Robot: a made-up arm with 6 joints. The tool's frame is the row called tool.
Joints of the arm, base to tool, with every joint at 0 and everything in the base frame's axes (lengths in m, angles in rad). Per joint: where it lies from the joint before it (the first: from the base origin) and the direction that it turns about. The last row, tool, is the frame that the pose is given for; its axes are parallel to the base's.
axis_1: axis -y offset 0 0 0.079
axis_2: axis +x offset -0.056 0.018 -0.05
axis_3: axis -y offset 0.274 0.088 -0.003
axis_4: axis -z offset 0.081 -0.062 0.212
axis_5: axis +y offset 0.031 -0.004 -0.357
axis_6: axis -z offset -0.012 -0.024 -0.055
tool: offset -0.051 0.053 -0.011
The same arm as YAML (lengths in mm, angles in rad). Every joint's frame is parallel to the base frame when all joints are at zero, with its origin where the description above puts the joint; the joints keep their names.
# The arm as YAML. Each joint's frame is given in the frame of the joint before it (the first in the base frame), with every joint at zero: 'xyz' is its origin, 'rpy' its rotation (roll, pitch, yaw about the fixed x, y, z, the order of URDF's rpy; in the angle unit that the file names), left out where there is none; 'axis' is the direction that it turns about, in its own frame. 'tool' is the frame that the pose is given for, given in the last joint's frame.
units:
  length: mm
  angle: rad
joints:
  - name: axis_1
    type: revolute
    origin:
      xyz: [0.0, 0.0, 79.0]
    axis: [0.0, -1.0, 0.0]
  - name: axis_2
    type: revolute
    origin:
      xyz: [-56.0, 18.0, -50.0]
    axis: [1.0, 0.0, 0.0]
  - name: axis_3
    type: revolute
    origin:
      xyz: [274.0, 88.0, -3.0]
    axis: [0.0, -1.0, 0.0]
  - name: axis_4
    type: revolute
    origin:
      xyz: [81.0, -62.0, 212.0]
    axis: [0.0, 0.0, -1.0]
  - name: axis_5
    type: revolute
    origin:
      xyz: [31.0, -4.0, -357.0]
    axis: [0.0, 1.0, 0.0]
  - name: axis_6
    type: revolute
    origin:
      xyz: [-12.0, -24.0, -55.0]
    axis: [0.0, 0.0, -1.0]
tool:
  origin:
    xyz: [-51.0, 53.0, -11.0]

